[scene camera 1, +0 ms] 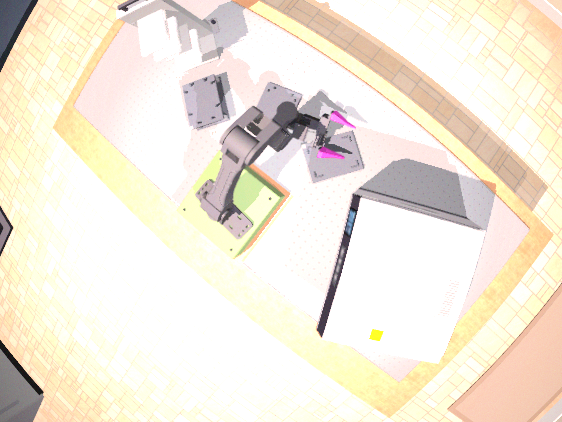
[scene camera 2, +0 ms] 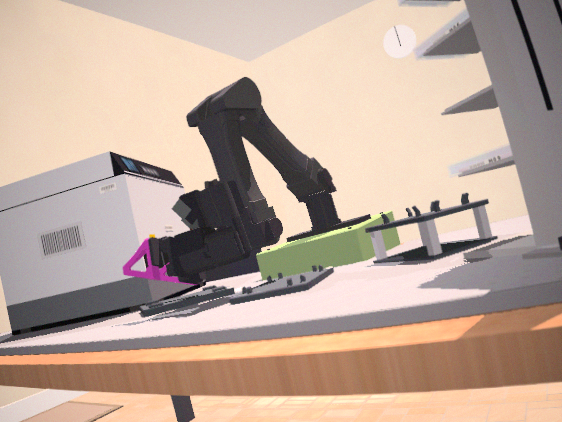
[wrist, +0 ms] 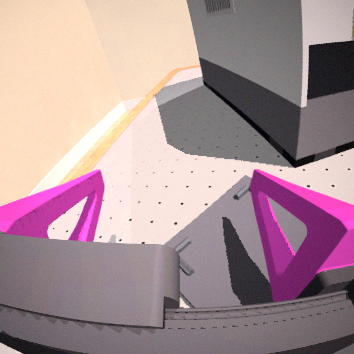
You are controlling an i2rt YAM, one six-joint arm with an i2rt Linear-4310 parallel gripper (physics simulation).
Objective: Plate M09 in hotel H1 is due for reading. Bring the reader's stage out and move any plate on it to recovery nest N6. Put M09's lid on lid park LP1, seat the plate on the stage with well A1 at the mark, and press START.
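Places are measured from the arm's base along level axes (x right, y down, z ahead), in millimetres.
Pixels of known places: gripper, fingertip midpoint: (scene camera 1: 350, 143) (scene camera 2: 141, 273) (wrist: 176, 177); arm's base at its link origin: (scene camera 1: 223, 209) (scene camera 2: 328, 230).
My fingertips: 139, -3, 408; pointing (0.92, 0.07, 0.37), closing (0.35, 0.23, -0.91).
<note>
Ahead of a thing's pixels: the offset from my fingertips to its middle, as dx, dy, dz. "pt": to the spot under its first point.
My gripper (scene camera 1: 349, 142) (scene camera 2: 131, 270) (wrist: 176, 177) is open and empty, its magenta fingers above a flat grey nest @[-15, +64, -70] (scene camera 1: 325, 169) (scene camera 2: 175, 301) (wrist: 207, 240) with corner brackets. The reader @[+354, -99, -141] (scene camera 1: 410, 280) (scene camera 2: 30, 265) (wrist: 255, 55) is the big white box; a dark opening @[pt +122, -26, -108] (wrist: 330, 70) shows on its face in the wrist view. The stage does not show. The hotel @[-634, -153, -94] (scene camera 1: 170, 35) (scene camera 2: 522, 125) holds a clear plate @[pt -581, -31, -76] (scene camera 2: 487, 160) that appears marked M09 on a low shelf. A second flat nest @[-246, +63, -87] (scene camera 1: 277, 97) (scene camera 2: 287, 289) and a raised pegged platform @[-438, +35, -216] (scene camera 1: 204, 102) (scene camera 2: 425, 217) stand between; their labels are unreadable.
The arm stands on a green block (scene camera 1: 260, 200) (scene camera 2: 310, 252). A display @[pt +150, -251, -123] (scene camera 1: 351, 221) (scene camera 2: 129, 164) is on the reader's front edge. The bench edge (scene camera 1: 425, 145) (wrist: 117, 127) runs beyond the fingers. The reader casts a dark shadow beside the near nest.
</note>
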